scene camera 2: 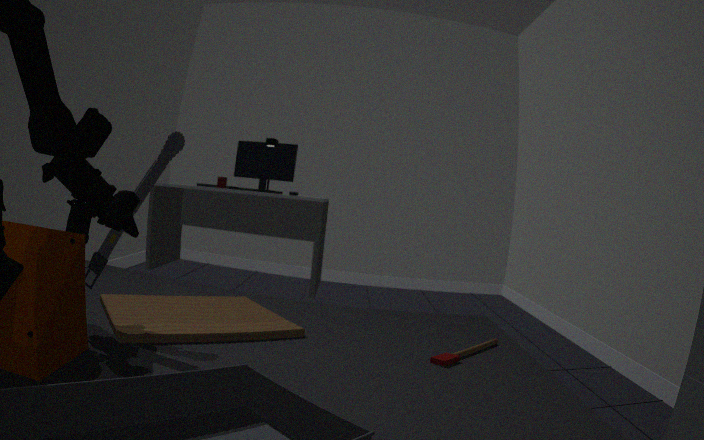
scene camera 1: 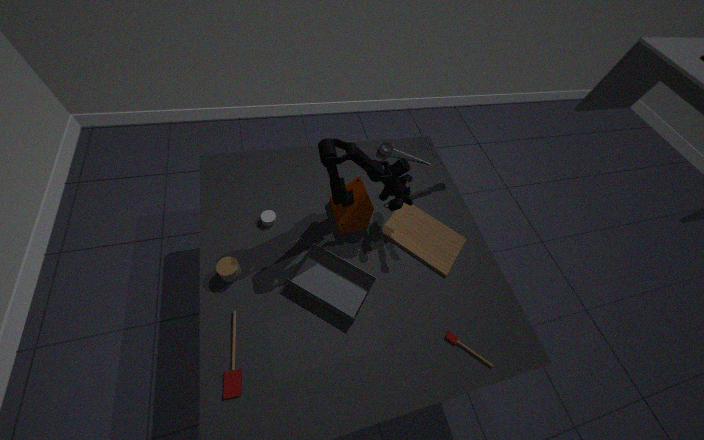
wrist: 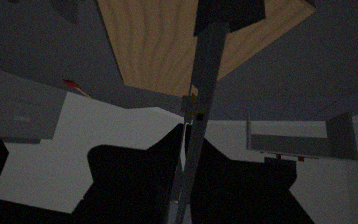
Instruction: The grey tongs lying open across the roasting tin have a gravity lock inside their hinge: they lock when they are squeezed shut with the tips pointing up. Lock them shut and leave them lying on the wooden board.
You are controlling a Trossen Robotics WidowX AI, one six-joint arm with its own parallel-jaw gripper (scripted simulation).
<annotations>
same spot on roasting tin: (scene camera 2: pixel 237 395) = (scene camera 1: pixel 372 280)
same spot on wooden board: (scene camera 1: pixel 438 246) = (wrist: pixel 161 80)
</annotations>
